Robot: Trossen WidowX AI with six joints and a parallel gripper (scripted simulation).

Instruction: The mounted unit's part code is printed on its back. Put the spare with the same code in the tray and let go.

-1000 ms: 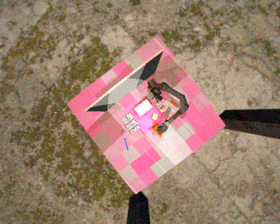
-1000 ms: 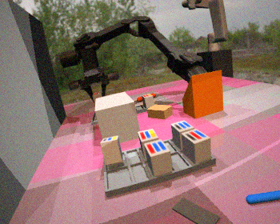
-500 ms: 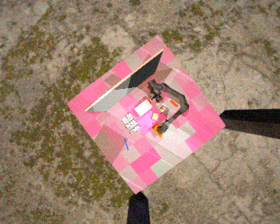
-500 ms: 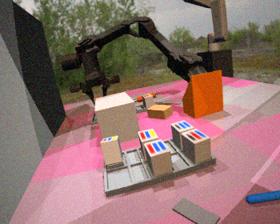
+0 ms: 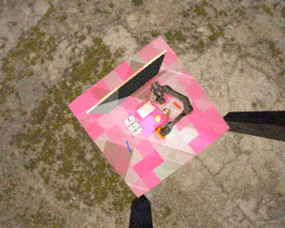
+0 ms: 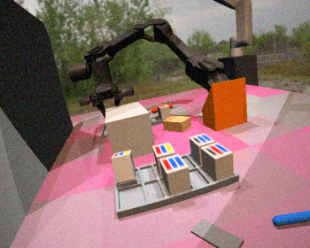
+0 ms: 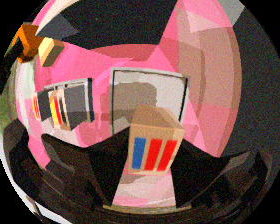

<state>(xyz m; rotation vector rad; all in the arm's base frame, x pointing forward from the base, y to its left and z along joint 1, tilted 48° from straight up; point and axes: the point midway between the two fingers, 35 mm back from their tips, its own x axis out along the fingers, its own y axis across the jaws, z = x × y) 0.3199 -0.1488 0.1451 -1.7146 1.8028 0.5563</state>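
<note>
Now: the shallow grey tray 40 mm below my gripper tip. The rest, counted from my gripper tip: tall grey wall panel (200 mm ahead, 170 mm to the left, 180 mm above); tan block (190 mm behind, 140 mm to the left, 30 mm below); mounted unit (40 mm behind, 190 mm to the left, 10 mm above).
</note>
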